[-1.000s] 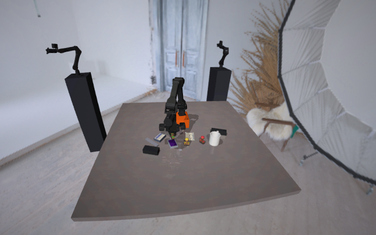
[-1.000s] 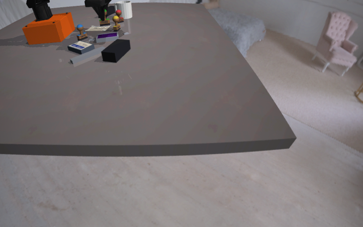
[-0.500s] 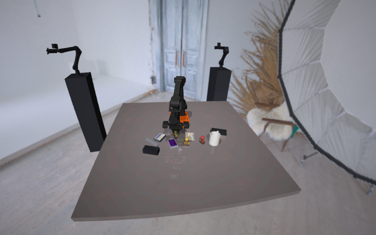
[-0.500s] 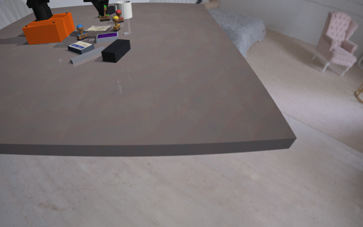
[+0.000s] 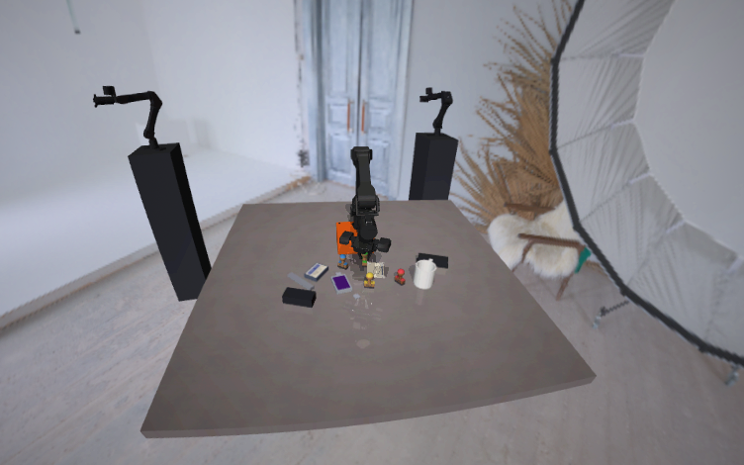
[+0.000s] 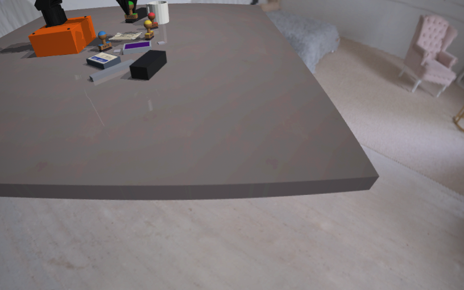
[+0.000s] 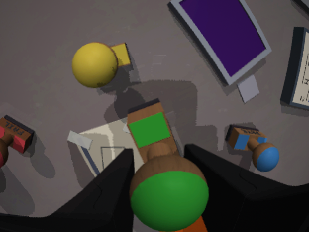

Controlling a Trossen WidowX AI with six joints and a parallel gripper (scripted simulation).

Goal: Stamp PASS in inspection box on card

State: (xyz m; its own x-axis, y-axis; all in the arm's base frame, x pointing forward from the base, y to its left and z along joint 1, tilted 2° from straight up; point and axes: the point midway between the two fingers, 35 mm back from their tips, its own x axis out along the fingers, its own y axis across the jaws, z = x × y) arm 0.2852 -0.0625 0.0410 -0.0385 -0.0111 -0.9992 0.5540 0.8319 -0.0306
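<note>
The white card lies 40 mm behind my gripper tip, 60 mm to the left of it and 100 mm below it. The rest, counted from my gripper tip: yellow-knobbed stamp 50 mm ahead, 10 mm to the left, 70 mm below; then green-knobbed stamp right at my gripper tip; then purple ink pad 20 mm ahead, 100 mm to the right, 90 mm below.
</note>
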